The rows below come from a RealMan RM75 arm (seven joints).
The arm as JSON. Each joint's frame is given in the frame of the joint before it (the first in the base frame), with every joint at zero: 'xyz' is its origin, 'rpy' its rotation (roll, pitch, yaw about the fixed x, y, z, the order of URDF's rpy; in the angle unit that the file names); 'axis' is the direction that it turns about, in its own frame. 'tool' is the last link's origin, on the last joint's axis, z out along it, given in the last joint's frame.
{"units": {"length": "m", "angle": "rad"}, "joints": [
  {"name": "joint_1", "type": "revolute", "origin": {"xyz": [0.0, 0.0, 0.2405], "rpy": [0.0, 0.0, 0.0]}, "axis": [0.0, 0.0, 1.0]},
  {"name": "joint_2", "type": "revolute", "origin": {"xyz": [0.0, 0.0, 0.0], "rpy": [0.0, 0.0, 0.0]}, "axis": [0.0, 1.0, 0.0]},
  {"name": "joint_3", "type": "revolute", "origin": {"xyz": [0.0, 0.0, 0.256], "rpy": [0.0, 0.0, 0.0]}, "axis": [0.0, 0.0, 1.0]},
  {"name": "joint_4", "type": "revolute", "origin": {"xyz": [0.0, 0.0, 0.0], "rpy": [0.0, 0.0, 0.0]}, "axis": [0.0, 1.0, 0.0]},
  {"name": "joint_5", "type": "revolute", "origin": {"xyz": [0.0, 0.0, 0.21], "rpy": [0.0, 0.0, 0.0]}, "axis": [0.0, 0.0, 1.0]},
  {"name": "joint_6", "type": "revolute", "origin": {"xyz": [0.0, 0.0, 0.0], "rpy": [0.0, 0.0, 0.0]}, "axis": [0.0, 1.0, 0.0]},
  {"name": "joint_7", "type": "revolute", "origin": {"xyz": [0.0, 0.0, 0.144], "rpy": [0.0, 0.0, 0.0]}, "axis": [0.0, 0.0, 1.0]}
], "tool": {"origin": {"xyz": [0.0, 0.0, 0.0], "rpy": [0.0, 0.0, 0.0]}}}
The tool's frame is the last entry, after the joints.
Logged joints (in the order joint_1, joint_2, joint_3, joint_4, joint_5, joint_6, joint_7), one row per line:
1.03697, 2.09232, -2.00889, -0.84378, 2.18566, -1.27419, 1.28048
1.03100, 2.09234, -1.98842, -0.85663, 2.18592, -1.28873, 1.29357
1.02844, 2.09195, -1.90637, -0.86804, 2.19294, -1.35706, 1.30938
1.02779, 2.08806, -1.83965, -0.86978, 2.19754, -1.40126, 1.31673
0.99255, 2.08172, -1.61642, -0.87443, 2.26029, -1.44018, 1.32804
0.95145, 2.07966, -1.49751, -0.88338, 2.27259, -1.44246, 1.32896
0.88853, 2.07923, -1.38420, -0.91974, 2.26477, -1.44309, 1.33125
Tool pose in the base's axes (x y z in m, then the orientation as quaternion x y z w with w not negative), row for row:
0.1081, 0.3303, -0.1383, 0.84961, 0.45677, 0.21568, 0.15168
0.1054, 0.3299, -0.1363, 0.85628, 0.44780, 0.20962, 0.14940
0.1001, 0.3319, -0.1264, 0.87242, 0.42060, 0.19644, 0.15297
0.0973, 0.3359, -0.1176, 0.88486, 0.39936, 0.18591, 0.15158
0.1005, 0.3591, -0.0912, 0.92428, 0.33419, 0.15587, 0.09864
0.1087, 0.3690, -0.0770, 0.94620, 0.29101, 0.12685, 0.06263
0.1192, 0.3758, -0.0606, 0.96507, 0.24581, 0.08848, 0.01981
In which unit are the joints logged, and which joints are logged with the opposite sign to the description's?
The joints are logged in radians. Opposite sign: joint_5.
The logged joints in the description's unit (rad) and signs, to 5 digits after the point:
1.03697, 2.09232, -2.00889, -0.84378, -2.18566, -1.27419, 1.28048
1.03100, 2.09234, -1.98842, -0.85663, -2.18592, -1.28873, 1.29357
1.02844, 2.09195, -1.90637, -0.86804, -2.19294, -1.35706, 1.30938
1.02779, 2.08806, -1.83965, -0.86978, -2.19754, -1.40126, 1.31673
0.99255, 2.08172, -1.61642, -0.87443, -2.26029, -1.44018, 1.32804
0.95145, 2.07966, -1.49751, -0.88338, -2.27259, -1.44246, 1.32896
0.88853, 2.07923, -1.38420, -0.91974, -2.26477, -1.44309, 1.33125

